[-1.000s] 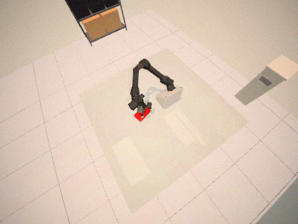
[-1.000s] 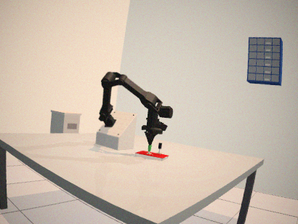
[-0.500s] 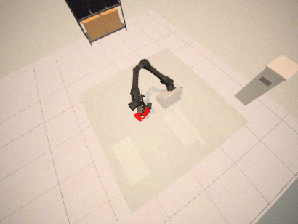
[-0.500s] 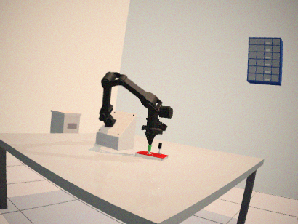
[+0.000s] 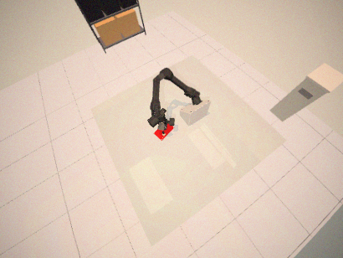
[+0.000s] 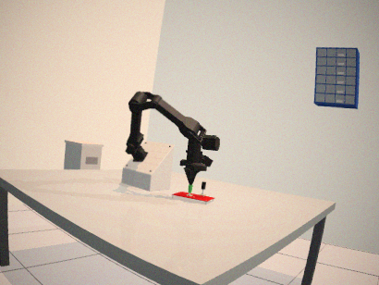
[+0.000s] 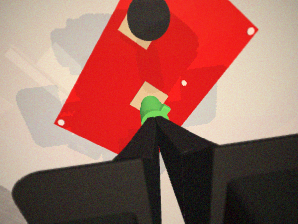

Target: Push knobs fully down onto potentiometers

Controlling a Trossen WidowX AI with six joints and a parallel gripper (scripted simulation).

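Right now my gripper tip is 10 mm above the green knob. Also, from my gripper tip: black knob (40 mm ahead, 40 mm to the left).
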